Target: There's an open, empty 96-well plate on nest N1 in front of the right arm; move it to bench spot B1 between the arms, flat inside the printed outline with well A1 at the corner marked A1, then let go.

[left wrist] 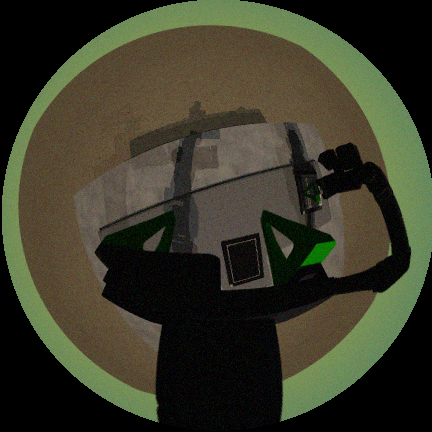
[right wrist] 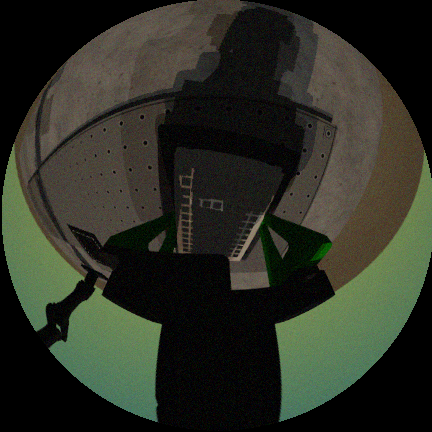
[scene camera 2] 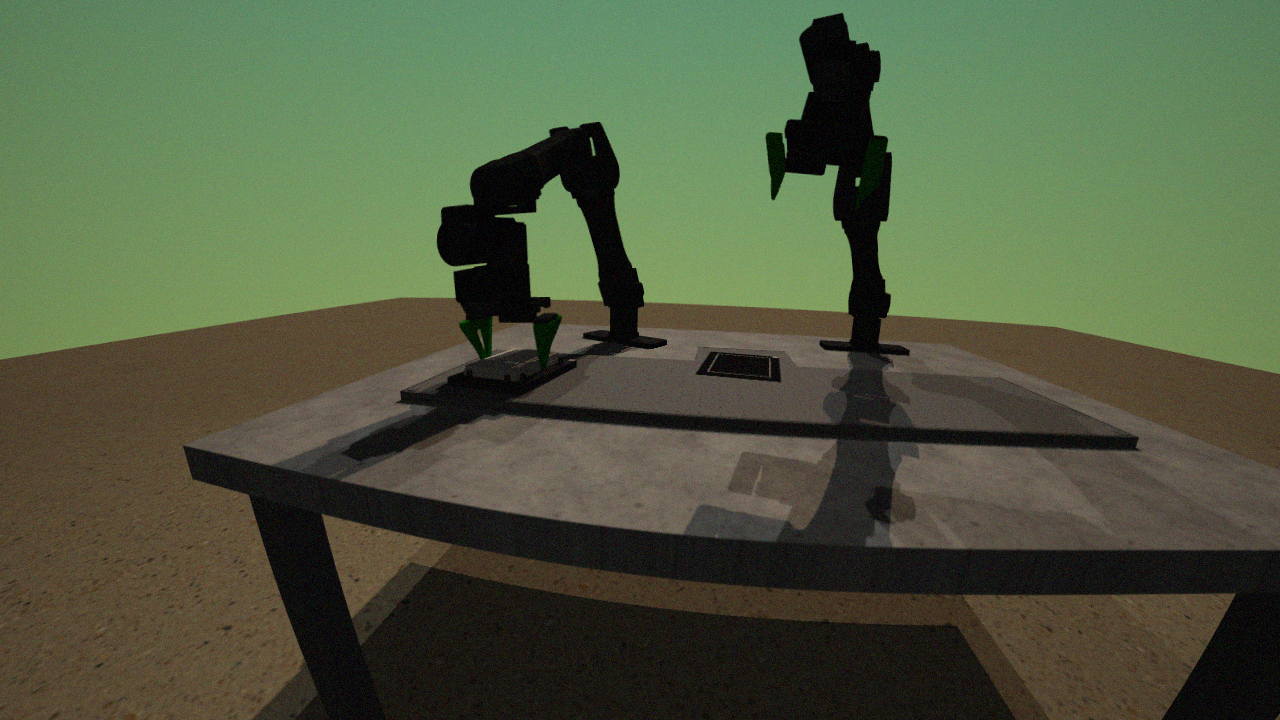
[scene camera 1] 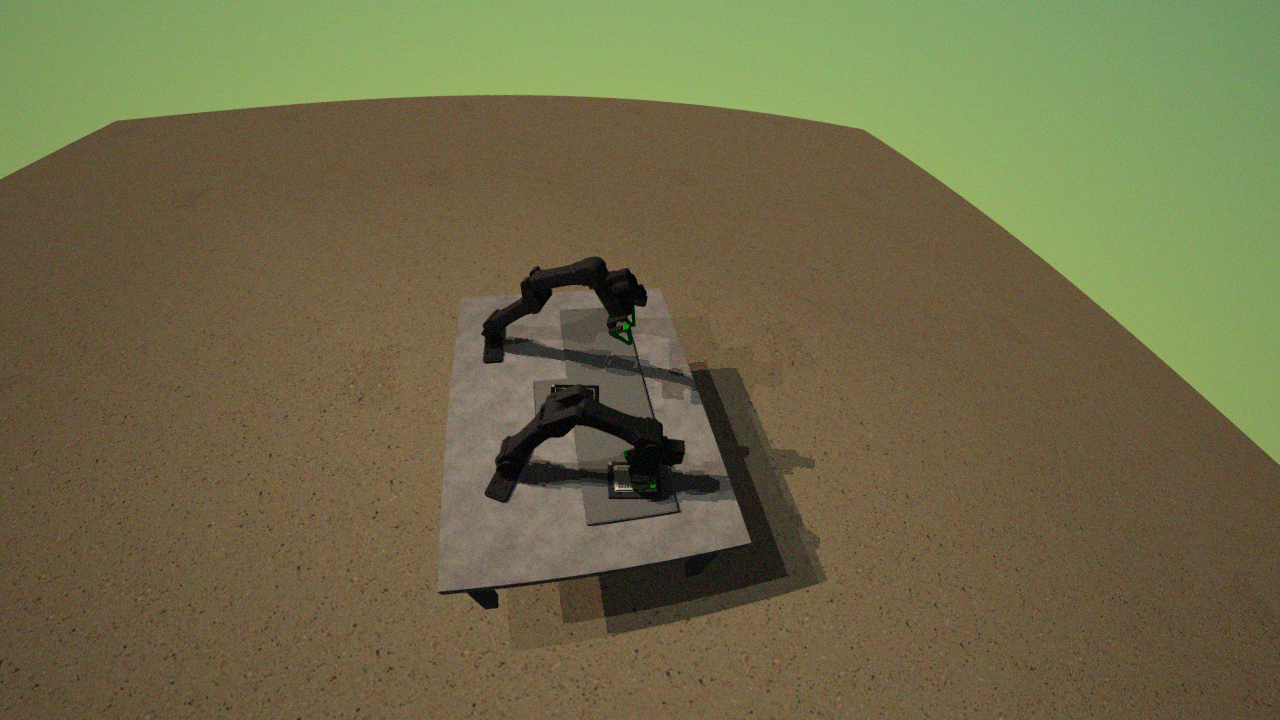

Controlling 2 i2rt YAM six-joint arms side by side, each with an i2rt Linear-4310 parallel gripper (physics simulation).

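Frame: origin at the left arm's base, x back, y right, z up, level; centimetres.
Seen in the pictures: left gripper, fingertip midpoint: [left wrist: 217,214] [scene camera 2: 813,201] [scene camera 1: 632,335]; right gripper, fingertip midpoint: [left wrist: 310,190] [right wrist: 217,214] [scene camera 2: 515,367] [scene camera 1: 635,479]; left arm's base, link origin: [right wrist: 93,271] [scene camera 2: 863,349] [scene camera 1: 494,343]; right arm's base, link origin: [scene camera 2: 623,340] [scene camera 1: 508,471].
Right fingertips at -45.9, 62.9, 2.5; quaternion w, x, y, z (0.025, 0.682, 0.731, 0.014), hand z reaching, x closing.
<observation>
Offsets run from my right fingertips to a thing's top centre, as dx, dy, dz. "spot": to the spot under its first point. Level surfaces: height alone.
The 96-well plate {+0.1, +0.0, +1.5} [scene camera 1: 621,478] [scene camera 2: 501,368] [right wrist: 230,175] lies in shadow in the dark nest N1 {+0.1, -0.1, +1.0} [scene camera 2: 559,368] [right wrist: 225,136]. My right gripper [scene camera 2: 514,362] [right wrist: 217,214] points down over it, with its green fingers against the plate's two long sides, shut on it. The plate sits level and low, at the nest. Its near end is hidden behind the gripper body in the right wrist view. Bench spot B1 {spot: +13.7, -32.5, -1.0} [scene camera 2: 739,367] [left wrist: 244,260] is a dark square with a pale outline; its A1 mark is not readable. My left gripper [scene camera 1: 626,327] [scene camera 2: 816,202] [left wrist: 217,214] is open and empty, high up.
A thin perforated board {dz -1.2} [scene camera 2: 626,394] [right wrist: 107,172] lies under the nest on the grey table {dz -2.5} [scene camera 1: 501,555] [scene camera 2: 537,465]. The right arm [scene camera 1: 617,419] [scene camera 2: 604,228] arches from its base past B1 in scene camera 1. The left arm [scene camera 1: 537,288] [scene camera 2: 863,246] stands at the other side.
</observation>
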